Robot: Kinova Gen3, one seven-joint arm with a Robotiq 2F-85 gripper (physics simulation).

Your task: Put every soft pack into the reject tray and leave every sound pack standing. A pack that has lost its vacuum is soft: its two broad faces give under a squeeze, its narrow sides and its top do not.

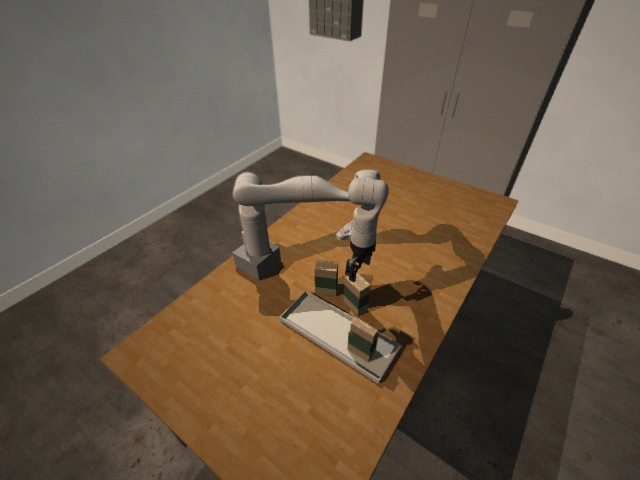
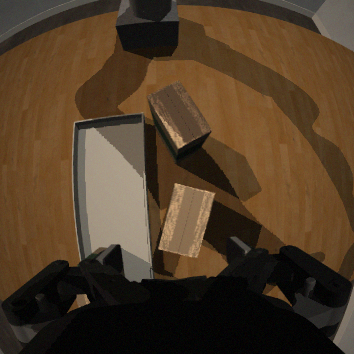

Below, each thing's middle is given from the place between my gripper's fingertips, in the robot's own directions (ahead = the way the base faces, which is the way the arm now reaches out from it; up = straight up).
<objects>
I see the reject tray (image 1: 327, 326) 1 cm behind my hand, 12 cm to the right of it and 20 cm below it.
</objects>
